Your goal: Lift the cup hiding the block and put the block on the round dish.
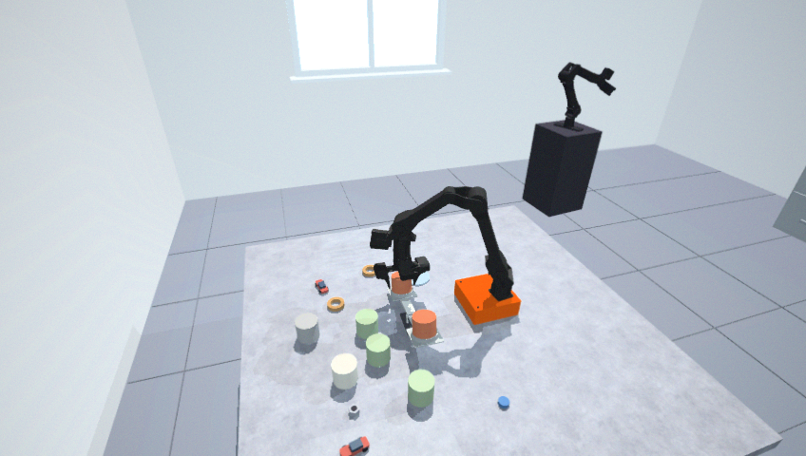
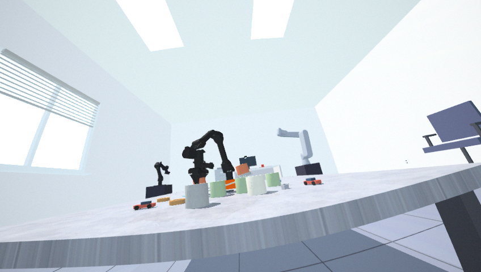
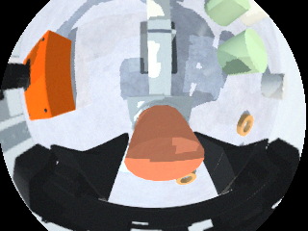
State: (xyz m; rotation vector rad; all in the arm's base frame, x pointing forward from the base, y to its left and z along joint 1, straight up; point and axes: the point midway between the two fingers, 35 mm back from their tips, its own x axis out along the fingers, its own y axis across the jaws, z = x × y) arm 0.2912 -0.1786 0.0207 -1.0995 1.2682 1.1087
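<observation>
The pale blue round dish is 10 cm behind my gripper tip, 8 cm to the right of it and 4 cm below it. From my gripper tip the other things lie so: small pale block: 1 cm below; small balance: 13 cm to the left, 2 cm ahead, 1 cm below; small grey nut: 37 cm to the left, 29 cm ahead, 4 cm below.
</observation>
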